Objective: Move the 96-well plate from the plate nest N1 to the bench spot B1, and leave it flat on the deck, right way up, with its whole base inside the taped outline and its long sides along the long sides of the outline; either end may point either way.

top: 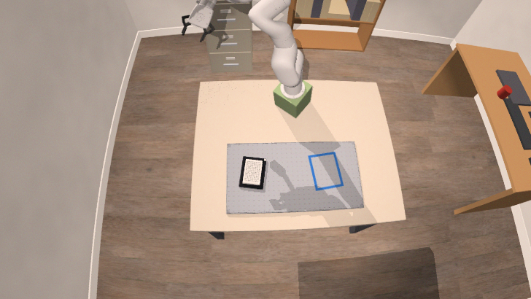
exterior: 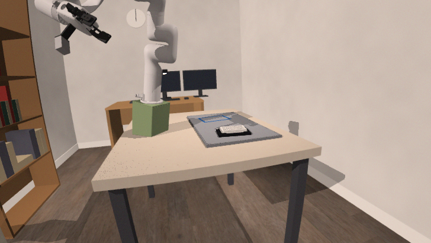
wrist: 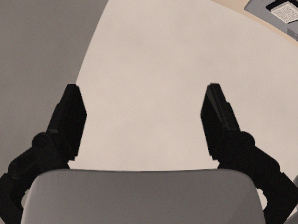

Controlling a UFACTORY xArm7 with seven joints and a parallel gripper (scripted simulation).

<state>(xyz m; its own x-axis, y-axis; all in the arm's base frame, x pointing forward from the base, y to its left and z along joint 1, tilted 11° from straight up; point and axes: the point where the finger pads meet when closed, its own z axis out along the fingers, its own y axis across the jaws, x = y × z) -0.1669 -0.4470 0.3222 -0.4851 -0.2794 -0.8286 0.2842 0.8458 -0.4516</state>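
Right now my hand is 520 mm short of the white 96-well plate, 260 mm to the right of it and 430 mm above it. Also, from my hand: black plate nest N1 (520 mm ahead, 260 mm to the left, 450 mm below).
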